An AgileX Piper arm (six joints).
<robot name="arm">
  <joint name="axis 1" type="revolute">
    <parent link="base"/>
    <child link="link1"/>
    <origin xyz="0 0 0.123"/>
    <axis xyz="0 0 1"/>
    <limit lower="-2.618" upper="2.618"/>
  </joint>
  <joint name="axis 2" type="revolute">
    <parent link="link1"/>
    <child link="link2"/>
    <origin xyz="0 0 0"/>
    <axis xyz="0 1 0"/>
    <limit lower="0" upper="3.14"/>
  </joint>
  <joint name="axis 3" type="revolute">
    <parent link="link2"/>
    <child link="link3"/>
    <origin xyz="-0.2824 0 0.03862"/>
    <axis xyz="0 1 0"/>
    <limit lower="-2.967" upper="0"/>
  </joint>
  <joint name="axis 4" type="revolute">
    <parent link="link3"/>
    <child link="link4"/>
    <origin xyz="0.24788 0 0.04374"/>
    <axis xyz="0.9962 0 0.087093"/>
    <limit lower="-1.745" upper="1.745"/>
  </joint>
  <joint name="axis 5" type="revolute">
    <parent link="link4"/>
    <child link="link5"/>
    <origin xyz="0 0 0"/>
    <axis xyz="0 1 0"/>
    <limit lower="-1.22" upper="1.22"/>
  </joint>
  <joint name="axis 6" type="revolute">
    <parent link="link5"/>
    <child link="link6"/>
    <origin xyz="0.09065 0 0.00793"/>
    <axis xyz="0.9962 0 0.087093"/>
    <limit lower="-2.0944" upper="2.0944"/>
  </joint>
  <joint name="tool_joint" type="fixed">
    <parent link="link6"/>
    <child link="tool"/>
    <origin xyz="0 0 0" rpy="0 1.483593 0"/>
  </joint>
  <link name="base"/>
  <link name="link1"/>
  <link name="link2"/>
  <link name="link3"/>
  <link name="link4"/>
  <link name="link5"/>
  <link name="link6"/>
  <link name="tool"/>
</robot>
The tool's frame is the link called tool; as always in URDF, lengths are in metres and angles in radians.
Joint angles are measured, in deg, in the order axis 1, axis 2, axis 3, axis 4, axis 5, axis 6. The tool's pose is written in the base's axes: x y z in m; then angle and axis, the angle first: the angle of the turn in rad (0 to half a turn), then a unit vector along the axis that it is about. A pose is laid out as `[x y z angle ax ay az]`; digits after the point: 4 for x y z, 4 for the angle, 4 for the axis.
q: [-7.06 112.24 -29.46 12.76 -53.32 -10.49]
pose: [0.2940 -0.0527 0.0913 2.0347 0.0929 0.9855 -0.1418]
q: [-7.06 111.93 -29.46 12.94 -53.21 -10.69]
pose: [0.2940 -0.0529 0.0927 2.0320 0.0931 0.9853 -0.1434]
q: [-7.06 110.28 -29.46 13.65 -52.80 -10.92]
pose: [0.2942 -0.0537 0.1007 2.0126 0.0997 0.9841 -0.1473]
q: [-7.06 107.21 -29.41 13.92 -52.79 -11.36]
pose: [0.2946 -0.0541 0.1165 1.9625 0.1020 0.9829 -0.1536]
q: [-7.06 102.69 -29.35 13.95 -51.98 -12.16]
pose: [0.2936 -0.0538 0.1387 1.9012 0.1004 0.9819 -0.1605]
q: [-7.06 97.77 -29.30 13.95 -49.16 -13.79]
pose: [0.2902 -0.0527 0.1597 1.8681 0.0906 0.9819 -0.1662]
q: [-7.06 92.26 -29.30 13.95 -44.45 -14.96]
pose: [0.2842 -0.0507 0.1805 1.8531 0.0835 0.9831 -0.1629]
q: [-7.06 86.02 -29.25 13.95 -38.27 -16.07]
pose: [0.2747 -0.0477 0.2018 1.8496 0.0749 0.9852 -0.1543]
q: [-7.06 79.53 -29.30 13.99 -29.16 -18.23]
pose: [0.2620 -0.0433 0.2191 1.8894 0.0529 0.9885 -0.1413]
